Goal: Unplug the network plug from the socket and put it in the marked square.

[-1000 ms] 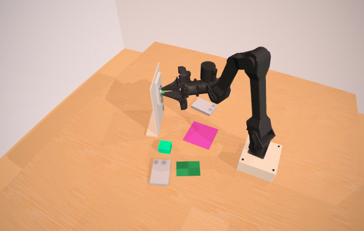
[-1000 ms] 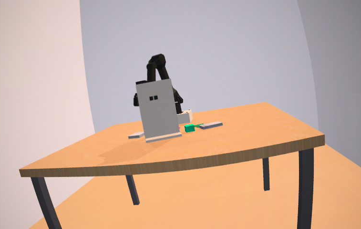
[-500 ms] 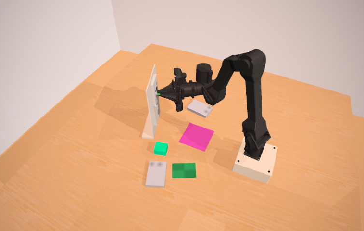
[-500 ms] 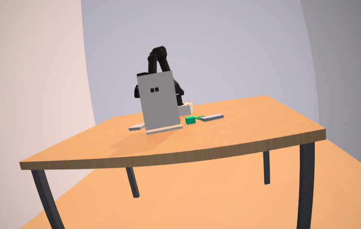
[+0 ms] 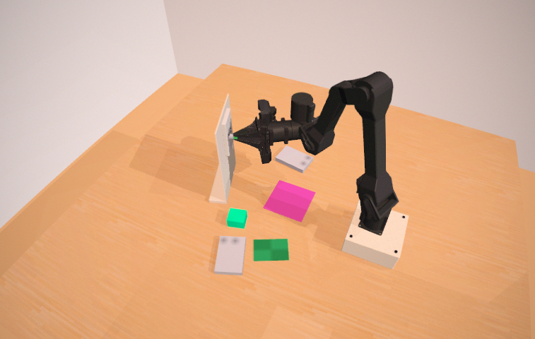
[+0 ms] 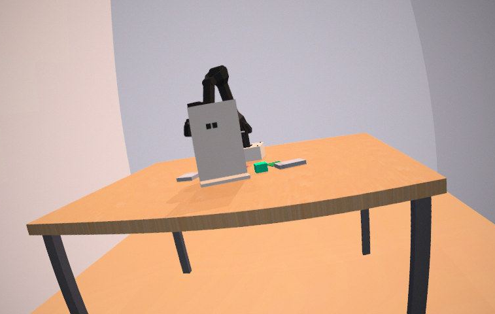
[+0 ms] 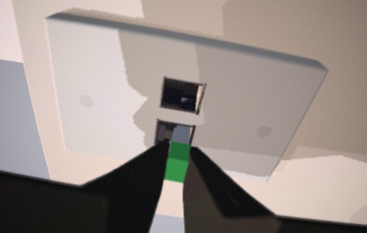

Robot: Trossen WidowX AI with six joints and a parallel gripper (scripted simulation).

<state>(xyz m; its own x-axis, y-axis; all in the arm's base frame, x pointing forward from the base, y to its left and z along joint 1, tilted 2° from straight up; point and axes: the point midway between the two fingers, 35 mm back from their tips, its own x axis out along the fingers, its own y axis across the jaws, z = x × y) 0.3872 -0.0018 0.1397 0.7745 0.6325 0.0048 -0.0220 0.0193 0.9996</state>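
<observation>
My gripper tip is 17 cm past the pink marked square, 2 cm to the left of it and 19 cm above it. Round my gripper tip: thin grey tab: 1 cm ahead; then green plug: 1 cm ahead; then upright white panel: 3 cm ahead, 1 cm to the left, 7 cm below.
</observation>
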